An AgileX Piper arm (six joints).
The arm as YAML. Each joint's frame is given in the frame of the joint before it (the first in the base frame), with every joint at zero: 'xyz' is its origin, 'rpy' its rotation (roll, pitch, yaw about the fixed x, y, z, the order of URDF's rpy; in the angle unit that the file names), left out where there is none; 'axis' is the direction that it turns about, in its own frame. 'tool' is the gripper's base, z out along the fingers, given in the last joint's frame.
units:
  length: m
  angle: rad
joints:
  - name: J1
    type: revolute
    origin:
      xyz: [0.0, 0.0, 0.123]
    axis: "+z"
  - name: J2
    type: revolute
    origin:
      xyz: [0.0, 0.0, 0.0]
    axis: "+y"
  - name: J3
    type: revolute
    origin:
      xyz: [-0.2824, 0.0, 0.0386]
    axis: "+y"
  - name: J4
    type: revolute
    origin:
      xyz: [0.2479, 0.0, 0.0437]
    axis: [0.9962, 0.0, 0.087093]
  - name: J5
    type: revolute
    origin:
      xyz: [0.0, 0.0, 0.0]
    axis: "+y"
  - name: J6
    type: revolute
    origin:
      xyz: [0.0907, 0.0, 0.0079]
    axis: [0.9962, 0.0, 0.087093]
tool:
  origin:
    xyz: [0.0, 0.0, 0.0]
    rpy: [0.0, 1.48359, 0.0]
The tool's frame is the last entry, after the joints.
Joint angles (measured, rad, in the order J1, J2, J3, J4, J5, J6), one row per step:
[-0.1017, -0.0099, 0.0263, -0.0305, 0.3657, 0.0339]
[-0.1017, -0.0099, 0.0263, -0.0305, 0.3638, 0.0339]
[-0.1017, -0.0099, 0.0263, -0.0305, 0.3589, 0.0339]
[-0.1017, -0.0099, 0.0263, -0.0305, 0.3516, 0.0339]
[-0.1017, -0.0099, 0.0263, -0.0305, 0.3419, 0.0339]
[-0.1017, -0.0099, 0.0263, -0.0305, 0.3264, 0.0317]
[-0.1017, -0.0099, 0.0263, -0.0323, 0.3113, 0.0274]
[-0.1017, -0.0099, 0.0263, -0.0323, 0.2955, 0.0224]
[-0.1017, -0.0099, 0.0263, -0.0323, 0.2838, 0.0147]
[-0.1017, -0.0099, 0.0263, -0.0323, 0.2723, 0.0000]
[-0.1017, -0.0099, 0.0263, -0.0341, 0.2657, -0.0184]
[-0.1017, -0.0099, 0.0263, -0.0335, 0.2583, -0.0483]
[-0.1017, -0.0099, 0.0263, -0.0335, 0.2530, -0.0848]
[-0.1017, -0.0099, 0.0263, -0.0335, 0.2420, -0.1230]
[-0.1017, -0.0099, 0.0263, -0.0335, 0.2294, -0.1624]
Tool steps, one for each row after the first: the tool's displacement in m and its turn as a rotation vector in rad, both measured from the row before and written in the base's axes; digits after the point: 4 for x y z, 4 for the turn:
[0.0001, 0.0000, 0.0002, -0.0002, -0.0019, 0.0001]
[0.0001, 0.0000, 0.0004, -0.0005, -0.0049, 0.0001]
[0.0002, 0.0000, 0.0006, -0.0008, -0.0073, 0.0002]
[0.0002, 0.0000, 0.0008, -0.0010, -0.0096, 0.0003]
[0.0004, 0.0000, 0.0014, -0.0037, -0.0152, 0.0010]
[0.0003, 0.0000, 0.0013, -0.0075, -0.0144, 0.0014]
[0.0003, 0.0000, 0.0014, -0.0065, -0.0152, 0.0017]
[0.0002, 0.0000, 0.0010, -0.0087, -0.0108, 0.0020]
[0.0002, 0.0000, 0.0010, -0.0155, -0.0098, 0.0034]
[0.0001, 0.0000, 0.0006, -0.0204, -0.0044, 0.0037]
[0.0001, 0.0000, 0.0007, -0.0293, -0.0042, 0.0060]
[0.0001, 0.0000, 0.0005, -0.0362, -0.0013, 0.0069]
[0.0002, 0.0000, 0.0010, -0.0385, -0.0068, 0.0071]
[0.0002, 0.0000, 0.0011, -0.0399, -0.0083, 0.0069]

